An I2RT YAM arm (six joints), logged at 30 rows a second.
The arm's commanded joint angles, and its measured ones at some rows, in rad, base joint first. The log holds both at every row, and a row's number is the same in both.
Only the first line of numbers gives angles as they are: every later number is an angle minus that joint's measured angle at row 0.
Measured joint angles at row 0:
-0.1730 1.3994 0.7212 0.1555 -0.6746 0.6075
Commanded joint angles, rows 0 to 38:
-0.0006 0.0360 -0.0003 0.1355 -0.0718 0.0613
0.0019 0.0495 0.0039 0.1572 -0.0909 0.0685
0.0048 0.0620 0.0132 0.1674 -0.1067 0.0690
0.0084 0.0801 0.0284 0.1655 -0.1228 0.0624
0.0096 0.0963 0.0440 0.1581 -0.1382 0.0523
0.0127 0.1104 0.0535 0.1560 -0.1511 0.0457
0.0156 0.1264 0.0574 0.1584 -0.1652 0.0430
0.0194 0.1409 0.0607 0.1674 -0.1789 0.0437
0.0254 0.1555 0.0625 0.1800 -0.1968 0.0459
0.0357 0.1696 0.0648 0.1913 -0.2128 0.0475
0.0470 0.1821 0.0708 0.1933 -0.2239 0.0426
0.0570 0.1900 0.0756 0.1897 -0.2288 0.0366
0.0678 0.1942 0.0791 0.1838 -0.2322 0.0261
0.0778 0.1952 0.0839 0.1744 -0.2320 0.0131
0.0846 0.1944 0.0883 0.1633 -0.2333 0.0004
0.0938 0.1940 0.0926 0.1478 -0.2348 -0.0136
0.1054 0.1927 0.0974 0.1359 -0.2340 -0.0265
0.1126 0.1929 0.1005 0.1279 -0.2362 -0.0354
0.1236 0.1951 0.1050 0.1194 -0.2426 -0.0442
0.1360 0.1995 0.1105 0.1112 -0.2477 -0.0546
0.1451 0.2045 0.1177 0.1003 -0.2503 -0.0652
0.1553 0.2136 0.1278 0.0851 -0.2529 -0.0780
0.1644 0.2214 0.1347 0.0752 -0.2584 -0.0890
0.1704 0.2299 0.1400 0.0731 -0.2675 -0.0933
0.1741 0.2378 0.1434 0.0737 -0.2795 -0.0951
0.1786 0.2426 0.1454 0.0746 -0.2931 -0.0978
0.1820 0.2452 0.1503 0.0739 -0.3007 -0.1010
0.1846 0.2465 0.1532 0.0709 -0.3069 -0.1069
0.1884 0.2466 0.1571 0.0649 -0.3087 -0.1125
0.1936 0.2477 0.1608 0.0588 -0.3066 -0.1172
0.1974 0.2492 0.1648 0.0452 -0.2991 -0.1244
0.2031 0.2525 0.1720 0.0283 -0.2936 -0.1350
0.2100 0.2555 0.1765 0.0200 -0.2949 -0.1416
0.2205 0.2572 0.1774 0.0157 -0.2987 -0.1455
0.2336 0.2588 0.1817 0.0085 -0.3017 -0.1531
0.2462 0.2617 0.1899 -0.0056 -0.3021 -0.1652
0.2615 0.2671 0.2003 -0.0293 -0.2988 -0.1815
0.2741 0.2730 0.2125 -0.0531 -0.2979 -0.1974
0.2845 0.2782 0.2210 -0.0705 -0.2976 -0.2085
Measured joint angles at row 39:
0.2663 0.2690 0.2010 -0.0130 -0.2789 -0.1492
